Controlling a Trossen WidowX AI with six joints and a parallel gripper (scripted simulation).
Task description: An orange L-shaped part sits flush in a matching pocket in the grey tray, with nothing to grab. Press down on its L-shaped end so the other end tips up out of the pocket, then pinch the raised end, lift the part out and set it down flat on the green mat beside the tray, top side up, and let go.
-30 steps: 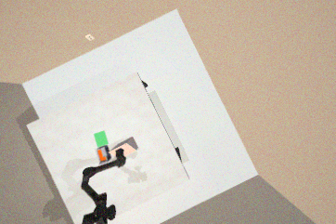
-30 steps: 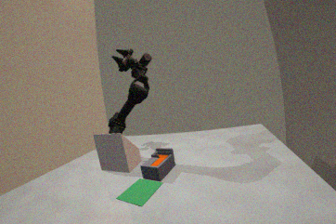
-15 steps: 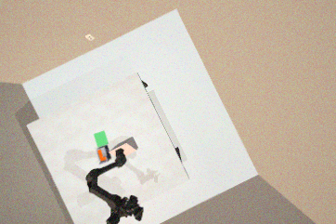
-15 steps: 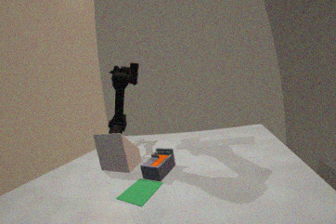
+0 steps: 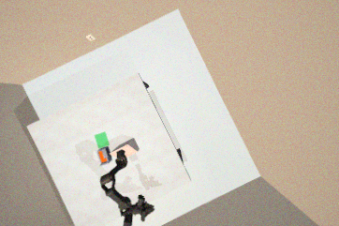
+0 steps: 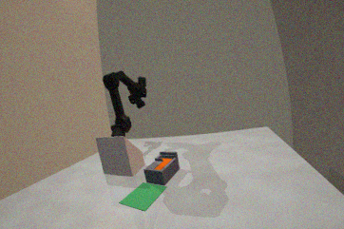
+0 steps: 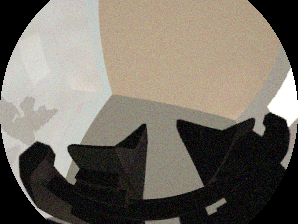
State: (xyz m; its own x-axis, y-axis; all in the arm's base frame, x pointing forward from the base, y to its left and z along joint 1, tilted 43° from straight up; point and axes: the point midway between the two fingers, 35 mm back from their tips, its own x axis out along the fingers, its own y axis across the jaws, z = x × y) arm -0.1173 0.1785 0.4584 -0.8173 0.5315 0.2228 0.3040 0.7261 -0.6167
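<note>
The orange L-shaped part is 380 mm ahead of my gripper tip, 470 mm to the right of it and 330 mm below it. The rest, counted from my gripper tip: green mat: 350 mm ahead, 630 mm to the right, 390 mm below.
</note>
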